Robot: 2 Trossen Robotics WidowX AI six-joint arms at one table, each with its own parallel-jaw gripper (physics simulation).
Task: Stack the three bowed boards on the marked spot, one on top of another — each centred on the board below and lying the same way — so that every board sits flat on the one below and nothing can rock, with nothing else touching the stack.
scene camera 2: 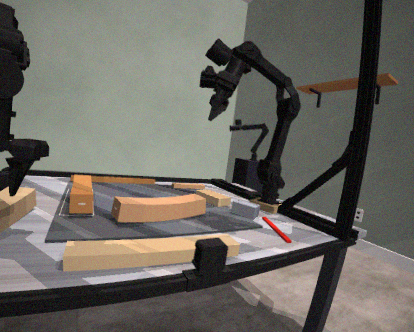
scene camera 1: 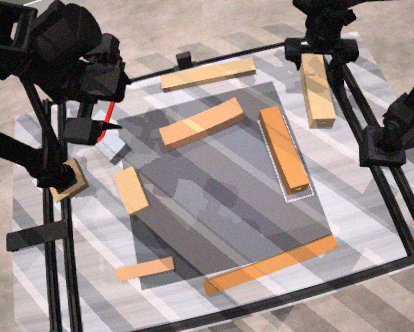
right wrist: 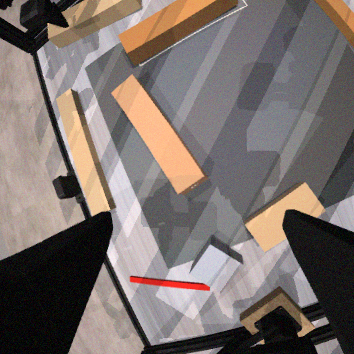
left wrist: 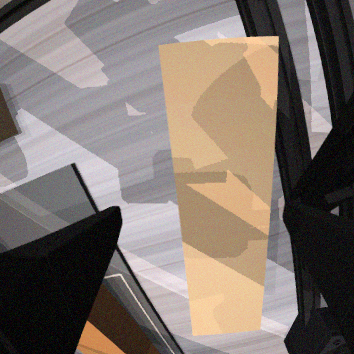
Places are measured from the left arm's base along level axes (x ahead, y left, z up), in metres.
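Pixels of known places: left gripper, between the fingertips: (scene camera 1: 312,70) (right wrist: 67,10) (left wrist: 202,212); right gripper, between the fingertips: (scene camera 2: 211,115) (scene camera 1: 125,105) (right wrist: 198,219); left arm's base, origin of its link: (scene camera 1: 386,143); right arm's base, origin of its link: (scene camera 2: 268,201) (scene camera 1: 64,179) (right wrist: 277,325).
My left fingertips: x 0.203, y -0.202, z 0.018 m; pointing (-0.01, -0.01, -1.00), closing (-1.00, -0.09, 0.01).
Note:
Ahead of a thing's pixels: the offset from my left fingertips to its top centre. "spot": to the spot under its first point.
The orange bowed board @[0.018 m down, 0.071 m ahead, 0.236 m left] (scene camera 1: 282,150) (scene camera 2: 81,195) (right wrist: 175,30) lies within the white outline @[spot: 0.069 m down, 0.010 m ahead, 0.364 m left] (scene camera 1: 300,198) of the marked spot. The peach bowed board @[0.019 m down, 0.297 m ahead, 0.190 m left] (scene camera 1: 200,125) (scene camera 2: 160,207) (right wrist: 160,135) lies apart from it on the dark mat. A thick tan board @[0.025 m down, 0.022 m back, 0.025 m left] (scene camera 1: 318,92) (scene camera 2: 22,205) (left wrist: 225,200), bowed in scene camera 2, lies off the mat at the upper right of scene camera 1. My left gripper (scene camera 1: 321,64) (left wrist: 202,212) is open and empty above this tan board, its fingertips to either side in the left wrist view. My right gripper (scene camera 2: 212,117) (right wrist: 198,219) is open and empty, high above the table.
Another tan board (scene camera 1: 208,74) (scene camera 2: 150,252) lies by the table edge. A long orange strip @[0.047 m down, 0.074 m ahead, 0.542 m left] (scene camera 1: 270,265), a small peach strip @[0.054 m down, 0.380 m ahead, 0.598 m left] (scene camera 1: 145,268), a short tan block @[0.042 m down, 0.459 m ahead, 0.406 m left] (scene camera 1: 131,190) (right wrist: 285,215), a grey block @[0.030 m down, 0.548 m ahead, 0.287 m left] (scene camera 1: 114,146) (right wrist: 215,265) and a red bar @[0.070 m down, 0.605 m ahead, 0.185 m left] (scene camera 2: 276,230) (right wrist: 170,283) lie around the mat.

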